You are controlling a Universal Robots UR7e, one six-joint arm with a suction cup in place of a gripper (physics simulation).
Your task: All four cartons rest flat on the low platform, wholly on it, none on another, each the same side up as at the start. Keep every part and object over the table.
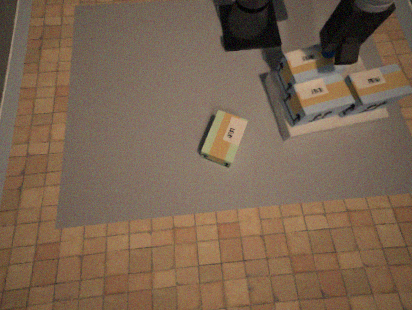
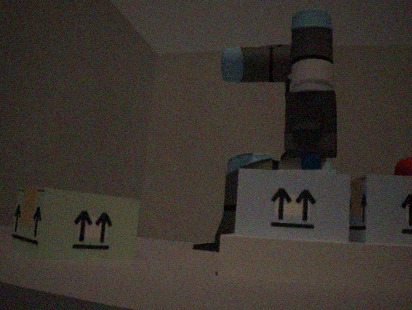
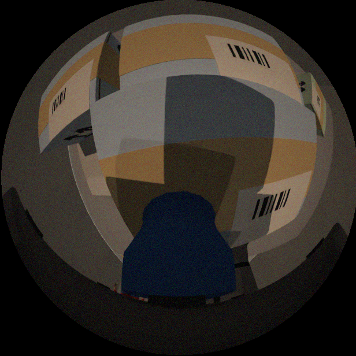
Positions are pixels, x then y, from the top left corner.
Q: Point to a low platform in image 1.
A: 335, 123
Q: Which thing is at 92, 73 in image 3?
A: A blue-grey carton.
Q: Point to my suction cup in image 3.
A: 178, 251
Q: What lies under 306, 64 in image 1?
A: A blue-grey carton.
